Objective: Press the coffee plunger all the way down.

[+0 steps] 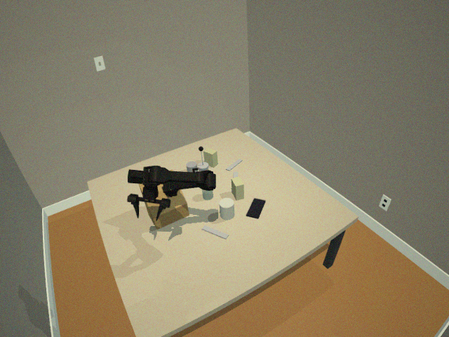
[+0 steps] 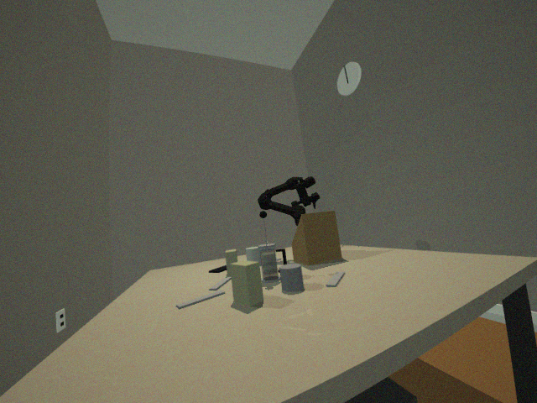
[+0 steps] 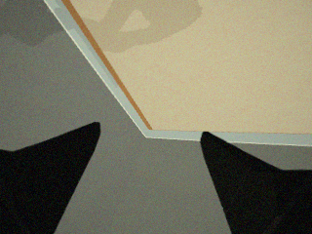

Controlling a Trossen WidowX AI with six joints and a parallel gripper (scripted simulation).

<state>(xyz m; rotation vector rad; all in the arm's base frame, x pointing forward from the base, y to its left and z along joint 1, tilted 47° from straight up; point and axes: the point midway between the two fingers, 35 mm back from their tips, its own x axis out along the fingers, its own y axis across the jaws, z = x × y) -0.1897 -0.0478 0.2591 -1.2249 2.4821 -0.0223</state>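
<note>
Right now my gripper tip is 500 mm short of the coffee press, 350 mm to the right of it and 140 mm above it. The rest, counted from my gripper tip: white cylinder 440 mm ahead, 220 mm below, 10 mm to the left; green cylinder 450 mm ahead, 230 mm below, 210 mm to the left; black flat slab 600 mm ahead, 270 mm below, 50 mm to the right.
</note>
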